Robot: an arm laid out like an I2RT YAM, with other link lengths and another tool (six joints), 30 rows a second.
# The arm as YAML. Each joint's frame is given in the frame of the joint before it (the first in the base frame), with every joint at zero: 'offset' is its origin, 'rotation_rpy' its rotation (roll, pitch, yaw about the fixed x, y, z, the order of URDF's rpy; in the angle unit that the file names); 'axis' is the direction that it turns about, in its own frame. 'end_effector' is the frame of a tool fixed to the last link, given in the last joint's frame.
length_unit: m
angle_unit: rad
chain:
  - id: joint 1
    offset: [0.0, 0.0, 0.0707]
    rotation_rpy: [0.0, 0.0, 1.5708]
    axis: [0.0, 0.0, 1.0]
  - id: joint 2
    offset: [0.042, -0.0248, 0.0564]
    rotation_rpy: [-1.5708, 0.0, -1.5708]
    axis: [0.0, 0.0, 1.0]
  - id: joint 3
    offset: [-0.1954, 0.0, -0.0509]
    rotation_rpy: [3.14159, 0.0, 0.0]
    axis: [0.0, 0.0, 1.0]
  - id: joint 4
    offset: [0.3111, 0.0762, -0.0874]
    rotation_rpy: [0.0, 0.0, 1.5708]
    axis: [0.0, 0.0, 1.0]
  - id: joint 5
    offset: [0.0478, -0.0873, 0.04]
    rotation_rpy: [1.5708, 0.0, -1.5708]
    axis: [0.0, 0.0, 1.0]
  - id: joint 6
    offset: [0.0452, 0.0, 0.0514]
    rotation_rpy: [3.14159, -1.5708, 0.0]
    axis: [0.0, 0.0, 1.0]
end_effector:
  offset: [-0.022, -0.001, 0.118]
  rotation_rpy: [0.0, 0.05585, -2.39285]
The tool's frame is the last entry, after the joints.
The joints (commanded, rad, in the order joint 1, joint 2, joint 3, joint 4, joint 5, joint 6), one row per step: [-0.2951 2.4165 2.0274 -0.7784 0.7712 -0.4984]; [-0.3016 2.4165 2.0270 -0.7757 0.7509 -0.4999]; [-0.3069 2.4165 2.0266 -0.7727 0.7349 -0.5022]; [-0.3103 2.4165 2.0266 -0.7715 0.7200 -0.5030]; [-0.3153 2.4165 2.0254 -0.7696 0.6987 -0.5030]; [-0.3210 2.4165 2.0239 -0.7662 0.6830 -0.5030]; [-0.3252 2.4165 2.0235 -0.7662 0.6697 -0.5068]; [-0.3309 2.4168 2.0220 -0.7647 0.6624 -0.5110]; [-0.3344 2.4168 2.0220 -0.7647 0.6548 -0.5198]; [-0.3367 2.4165 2.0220 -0.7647 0.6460 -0.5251]
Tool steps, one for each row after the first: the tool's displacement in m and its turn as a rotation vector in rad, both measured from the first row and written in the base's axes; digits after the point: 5 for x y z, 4 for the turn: [0.00041 -0.00144 -0.00190 0.0171 -0.0066 0.0025]; [0.00084 -0.00268 -0.00332 0.0301 -0.0118 0.0051]; [0.00140 -0.00293 -0.00459 0.0427 -0.0165 0.0081]; [0.00193 -0.00329 -0.00684 0.0611 -0.0231 0.0116]; [0.00207 -0.00469 -0.00850 0.0741 -0.0295 0.0122]; [0.00201 -0.00536 -0.00988 0.0855 -0.0303 0.0159]; [0.00111 -0.00750 -0.01121 0.0915 -0.0293 0.0161]; [0.00086 -0.00838 -0.01199 0.0974 -0.0254 0.0217]; [0.00104 -0.00852 -0.01263 0.1044 -0.0246 0.0267]
